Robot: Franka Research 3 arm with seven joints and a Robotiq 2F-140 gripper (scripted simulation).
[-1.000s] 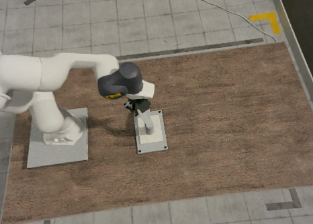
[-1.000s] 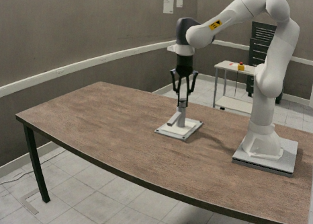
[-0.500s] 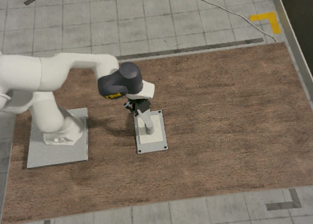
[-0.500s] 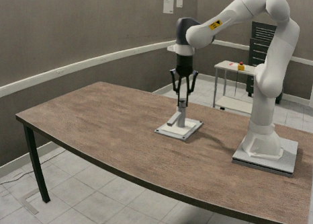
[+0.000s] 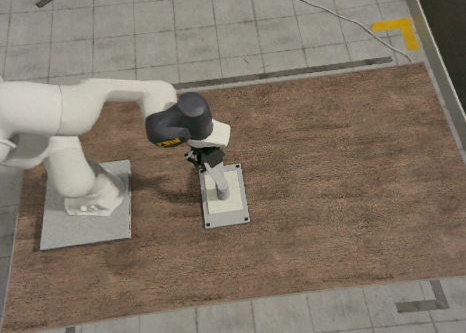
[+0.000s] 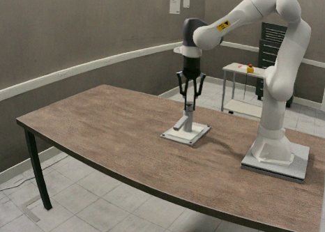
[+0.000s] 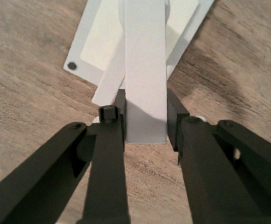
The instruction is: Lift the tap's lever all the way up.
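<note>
My gripper is now 20 mm short of the lever, 30 mm to the left of it and 10 mm above it. From my hand the other things lie so: white tap 30 mm ahead, 40 mm to the right, 70 mm below.
</note>
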